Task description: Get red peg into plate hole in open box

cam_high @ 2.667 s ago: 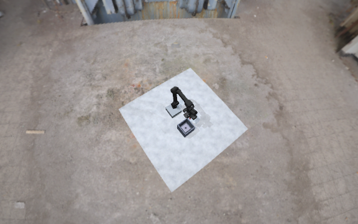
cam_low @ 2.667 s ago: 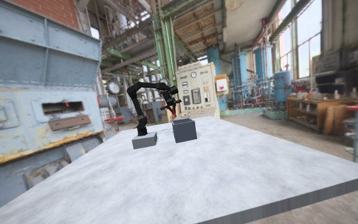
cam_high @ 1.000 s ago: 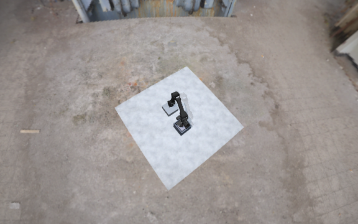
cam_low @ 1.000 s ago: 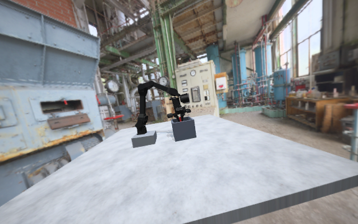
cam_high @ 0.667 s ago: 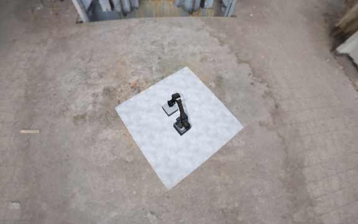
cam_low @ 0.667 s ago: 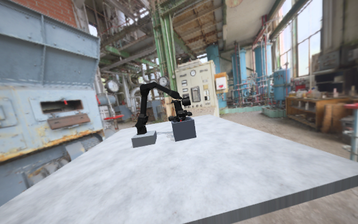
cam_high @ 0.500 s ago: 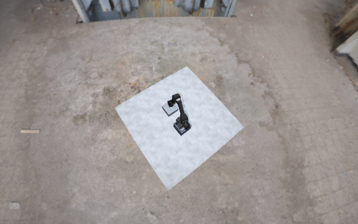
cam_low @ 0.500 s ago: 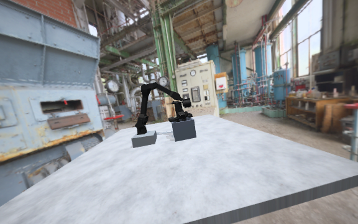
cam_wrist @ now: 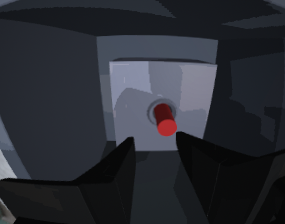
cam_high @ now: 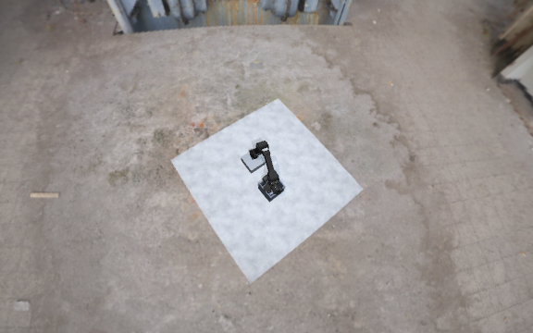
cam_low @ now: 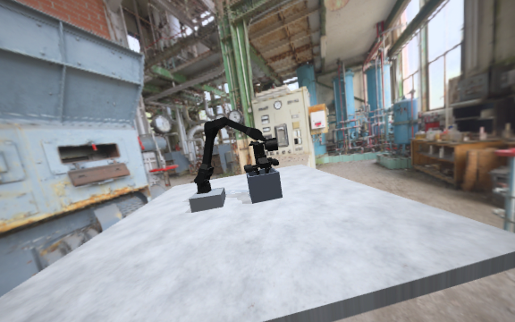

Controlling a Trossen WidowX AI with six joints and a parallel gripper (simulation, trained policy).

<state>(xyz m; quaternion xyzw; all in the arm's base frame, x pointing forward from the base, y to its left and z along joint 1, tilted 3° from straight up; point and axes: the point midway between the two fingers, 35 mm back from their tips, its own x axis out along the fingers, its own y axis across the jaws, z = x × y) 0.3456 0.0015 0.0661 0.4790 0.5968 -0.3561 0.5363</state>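
The red peg lies 40 mm below my gripper tip, 10 mm to the right of it and 10 mm behind it. Round my gripper tip: pale plate (40 mm below, 10 mm to the right, 10 mm behind).
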